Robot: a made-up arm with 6 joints.
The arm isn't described. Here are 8 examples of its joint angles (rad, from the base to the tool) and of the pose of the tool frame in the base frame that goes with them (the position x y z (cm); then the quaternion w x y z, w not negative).
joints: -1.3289 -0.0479 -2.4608 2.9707 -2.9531 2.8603
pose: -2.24 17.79 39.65 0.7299 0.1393 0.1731 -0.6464
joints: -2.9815 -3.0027 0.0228 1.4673 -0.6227 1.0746
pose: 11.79 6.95 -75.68 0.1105 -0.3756 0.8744 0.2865
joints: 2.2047 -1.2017 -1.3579 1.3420 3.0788 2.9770
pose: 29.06 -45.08 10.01 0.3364 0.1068 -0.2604 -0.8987
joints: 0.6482 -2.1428 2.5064 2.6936 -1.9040 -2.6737
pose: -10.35 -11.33 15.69 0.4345 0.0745 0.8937 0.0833
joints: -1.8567 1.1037 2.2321 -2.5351 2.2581 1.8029
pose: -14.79 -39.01 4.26 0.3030 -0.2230 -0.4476 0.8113
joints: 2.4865 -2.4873 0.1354 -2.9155 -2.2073 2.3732
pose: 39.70 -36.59 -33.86 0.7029 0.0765 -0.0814 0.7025
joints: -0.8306 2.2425 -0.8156 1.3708 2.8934 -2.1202
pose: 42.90 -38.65 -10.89 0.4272 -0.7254 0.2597 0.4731
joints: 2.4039 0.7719 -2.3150 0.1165 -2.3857 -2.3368
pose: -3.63 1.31 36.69 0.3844 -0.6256 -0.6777 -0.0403
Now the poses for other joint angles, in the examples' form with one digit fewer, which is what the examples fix.
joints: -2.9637 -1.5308 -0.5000 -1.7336 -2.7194 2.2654
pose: 66.0 4.0 5.3 0.684 0.003 -0.517 0.515
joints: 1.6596 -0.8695 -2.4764 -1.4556 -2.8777 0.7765
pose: -3.3 -28.6 18.7 0.349 0.149 0.046 -0.924
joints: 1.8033 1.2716 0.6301 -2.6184 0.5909 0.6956
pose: -19.2 85.8 17.1 0.753 -0.630 -0.101 -0.164
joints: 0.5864 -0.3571 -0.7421 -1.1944 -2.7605 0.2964
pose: -35.0 -14.9 63.7 0.101 0.299 0.826 0.467
